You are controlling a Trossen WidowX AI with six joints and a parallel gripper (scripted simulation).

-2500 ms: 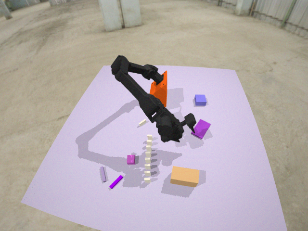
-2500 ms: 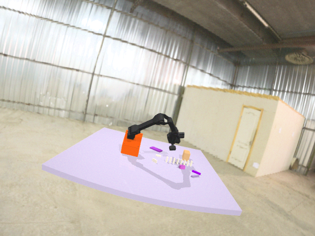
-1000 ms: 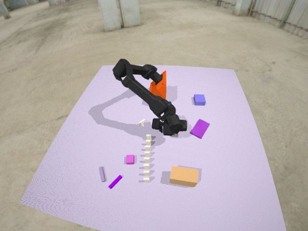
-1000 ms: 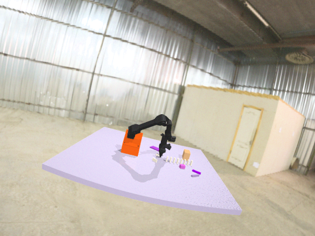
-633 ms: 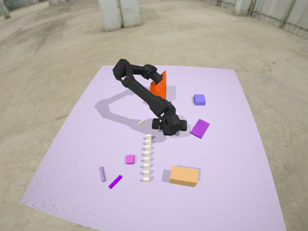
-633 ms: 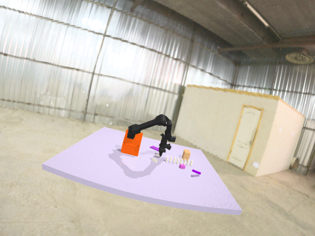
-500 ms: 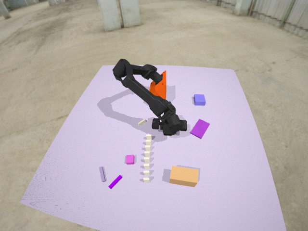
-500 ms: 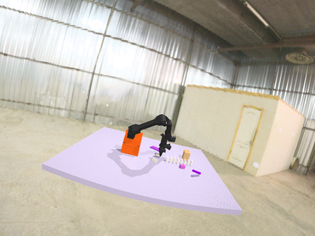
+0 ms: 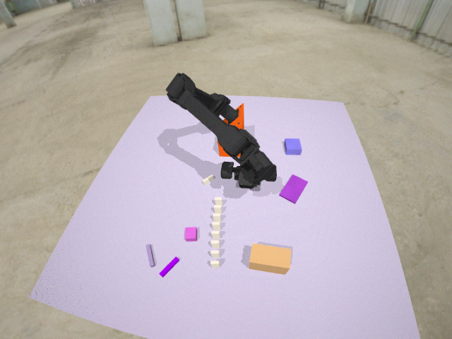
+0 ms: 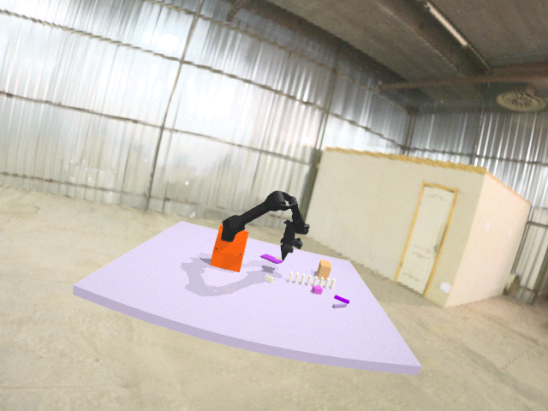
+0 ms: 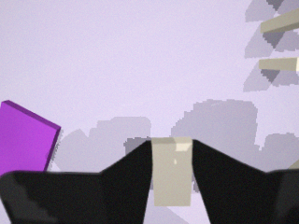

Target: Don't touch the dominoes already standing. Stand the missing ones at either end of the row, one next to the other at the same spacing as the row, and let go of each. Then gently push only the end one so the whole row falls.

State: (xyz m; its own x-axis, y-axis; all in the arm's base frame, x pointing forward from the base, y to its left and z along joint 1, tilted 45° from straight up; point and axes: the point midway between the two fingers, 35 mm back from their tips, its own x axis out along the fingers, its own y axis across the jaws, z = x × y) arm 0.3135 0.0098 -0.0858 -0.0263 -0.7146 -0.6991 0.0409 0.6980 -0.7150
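Right now the tan box is 260 mm ahead of my gripper tip, 70 mm to the left of it and 30 mm below it. The rest, counted from my gripper tip: purple slab: 190 mm to the left, 70 mm below, 40 mm behind; then pink cube: 200 mm to the right, 180 mm ahead, 60 mm below; then blue cube: 270 mm behind, 210 mm to the left, 50 mm below.
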